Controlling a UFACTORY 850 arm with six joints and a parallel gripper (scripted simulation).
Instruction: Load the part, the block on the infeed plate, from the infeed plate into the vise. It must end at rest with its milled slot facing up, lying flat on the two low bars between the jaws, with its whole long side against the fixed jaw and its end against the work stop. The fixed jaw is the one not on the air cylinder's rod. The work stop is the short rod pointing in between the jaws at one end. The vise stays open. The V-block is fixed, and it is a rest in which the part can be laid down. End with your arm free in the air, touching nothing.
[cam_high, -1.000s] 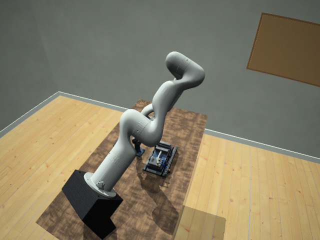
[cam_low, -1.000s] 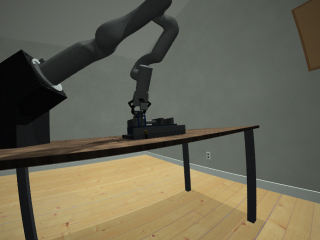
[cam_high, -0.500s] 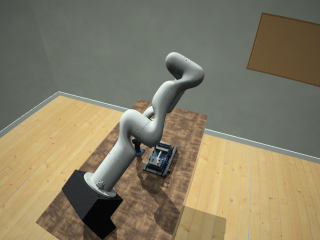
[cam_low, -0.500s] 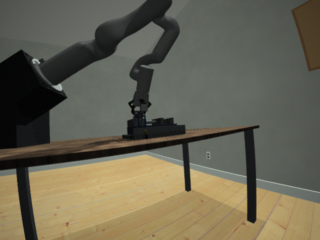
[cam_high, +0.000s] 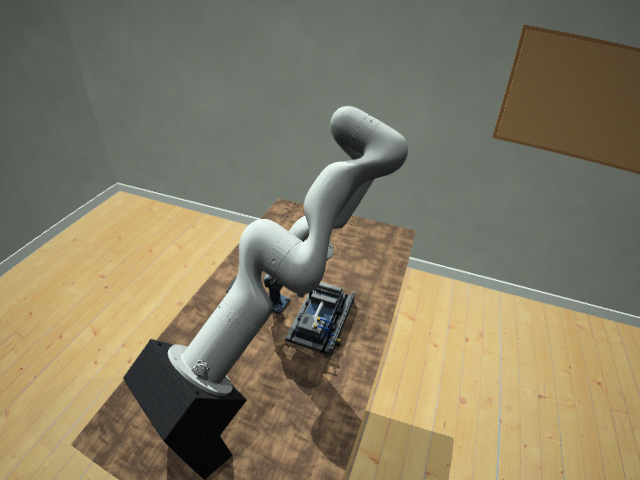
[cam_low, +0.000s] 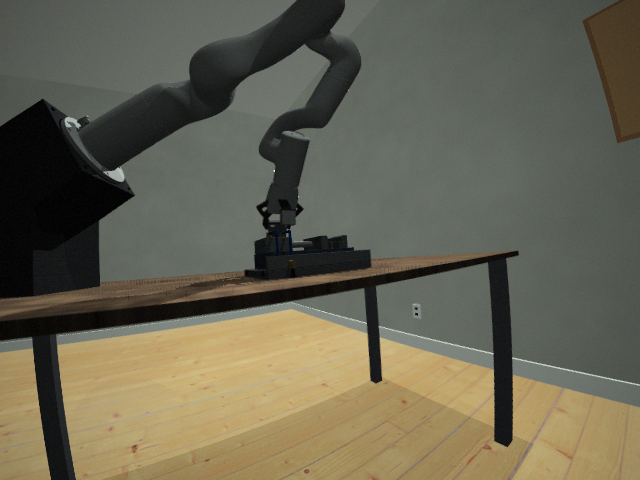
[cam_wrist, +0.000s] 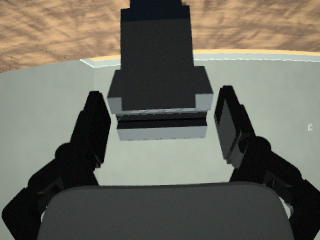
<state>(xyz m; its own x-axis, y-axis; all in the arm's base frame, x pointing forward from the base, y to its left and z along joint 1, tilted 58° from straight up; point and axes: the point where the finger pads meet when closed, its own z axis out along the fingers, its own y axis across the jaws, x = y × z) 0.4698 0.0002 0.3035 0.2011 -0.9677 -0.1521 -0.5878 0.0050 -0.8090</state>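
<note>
Right now the part is right at my hand. The rest, counted from my hand: cylinder rod (12 cm behind, 16 cm to the right, 9 cm below); work stop (2 cm behind, 17 cm to the right, 8 cm below); V-block post (11 cm below).
</note>
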